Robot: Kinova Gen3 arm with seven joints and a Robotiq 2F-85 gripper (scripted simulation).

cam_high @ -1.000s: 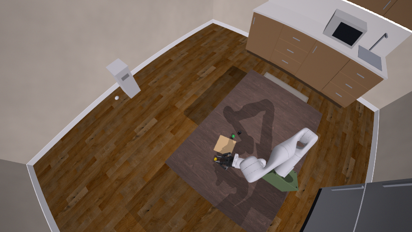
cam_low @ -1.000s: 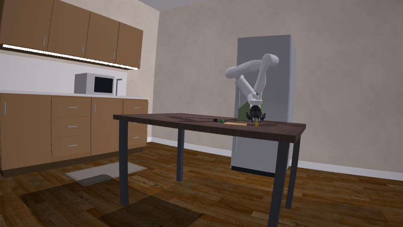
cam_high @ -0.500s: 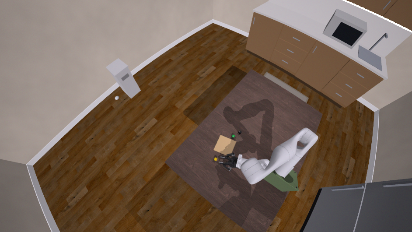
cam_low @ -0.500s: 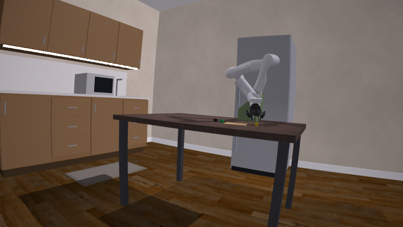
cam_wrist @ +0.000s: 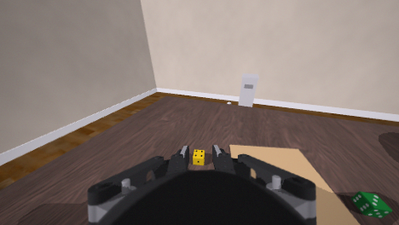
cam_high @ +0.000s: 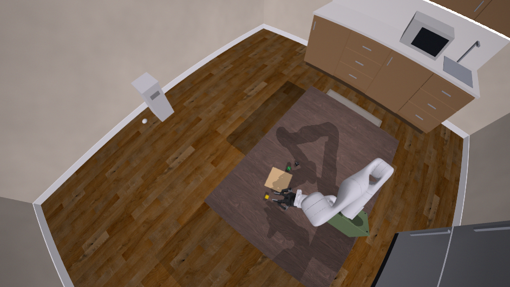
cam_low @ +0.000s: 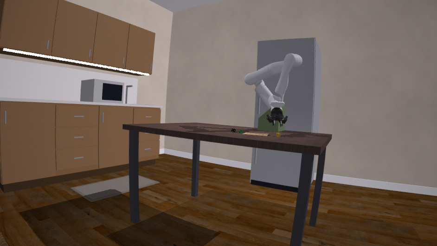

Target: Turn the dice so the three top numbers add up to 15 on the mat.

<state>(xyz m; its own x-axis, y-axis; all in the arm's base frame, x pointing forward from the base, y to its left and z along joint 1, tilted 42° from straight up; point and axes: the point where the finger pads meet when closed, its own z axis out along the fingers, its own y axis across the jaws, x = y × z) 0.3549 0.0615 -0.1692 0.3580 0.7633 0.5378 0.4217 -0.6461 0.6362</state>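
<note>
The yellow die is 6 cm below my hand, 5 cm ahead of it and 2 cm to the left of it. Round my hand: black die: 28 cm to the right, 6 cm below, 5 cm ahead; then green die: 21 cm to the right, 7 cm ahead, 6 cm below; then tan mat: 11 cm to the right, 7 cm below, 6 cm ahead.
</note>
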